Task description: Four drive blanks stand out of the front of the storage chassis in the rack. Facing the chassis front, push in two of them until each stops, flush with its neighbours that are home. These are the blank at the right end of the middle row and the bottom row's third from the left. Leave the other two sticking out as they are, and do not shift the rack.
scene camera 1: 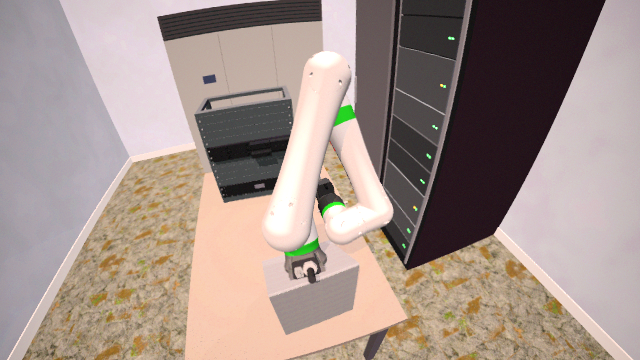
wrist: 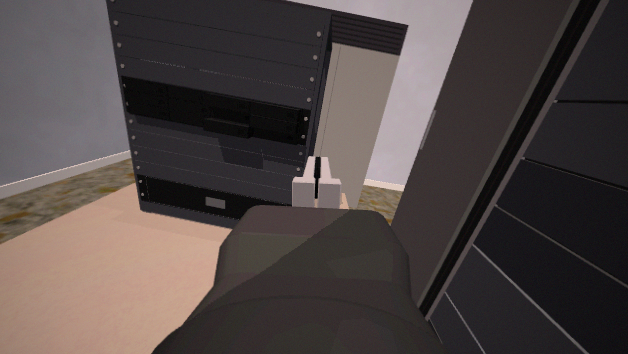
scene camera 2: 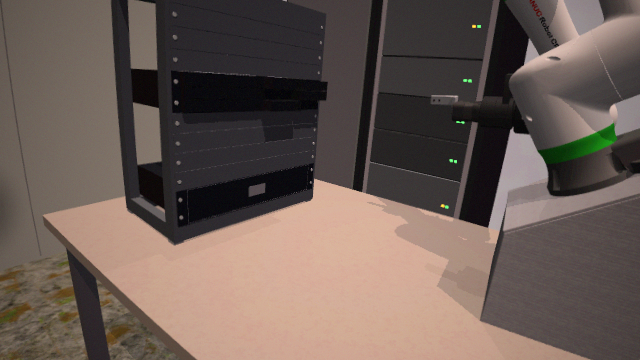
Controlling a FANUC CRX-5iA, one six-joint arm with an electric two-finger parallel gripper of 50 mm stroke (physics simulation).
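Frame: origin at the arm's base, x up, y ahead, z left, level; metres.
Seen in the pictures: gripper, fingertip midpoint: [wrist: 317,169] [scene camera 2: 431,99]; arm's base, link origin: [scene camera 1: 306,263] [scene camera 2: 591,180].
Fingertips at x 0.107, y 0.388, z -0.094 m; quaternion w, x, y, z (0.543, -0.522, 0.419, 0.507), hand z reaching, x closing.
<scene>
Pixels of each thing's middle, then the offset from my fingertips to it. "pt": a spot on its surface instead. Level surfaces: height alone.
- dark blank, body centre: [scene camera 2: 272,103] [wrist: 237,126] [scene camera 1: 261,149] dx -0.047, dy +0.347, dz +0.253 m
- dark block, surface spot: [scene camera 2: 314,91] pt dx -0.007, dy +0.293, dz +0.143 m
- table, surface height: dx -0.378 m
- black unit with a pale label, surface spot: [scene camera 2: 257,190] [wrist: 215,203] pt dx -0.288, dy +0.334, dz +0.307 m
The black storage chassis [scene camera 1: 230,152] [scene camera 2: 220,92] [wrist: 150,100] sits across the rack [scene camera 2: 167,150] [wrist: 180,216]. Near the middle of its lower edge, a dark blank [wrist: 227,129] stands out in the wrist view. At the right end, a dark block [scene camera 2: 314,91] stands out past the rack's edge in scene camera 2. Other blanks are too dark to tell apart by row or depth. My gripper [scene camera 2: 436,100] [wrist: 317,169] is shut and empty, apart from the chassis, in front of the rack and towards its right side. In scene camera 1 the arm hides the fingertips and the chassis's right end.
The rack stands on the table [scene camera 1: 225,280] [scene camera 2: 300,280] [wrist: 125,280]. A black unit with a pale label [scene camera 2: 257,190] [wrist: 215,202] fills its bottom. A tall server cabinet [scene camera 1: 500,125] [scene camera 2: 417,145] stands to the right. The arm stands on a grey pedestal [scene camera 1: 315,300] [scene camera 2: 570,265].
</scene>
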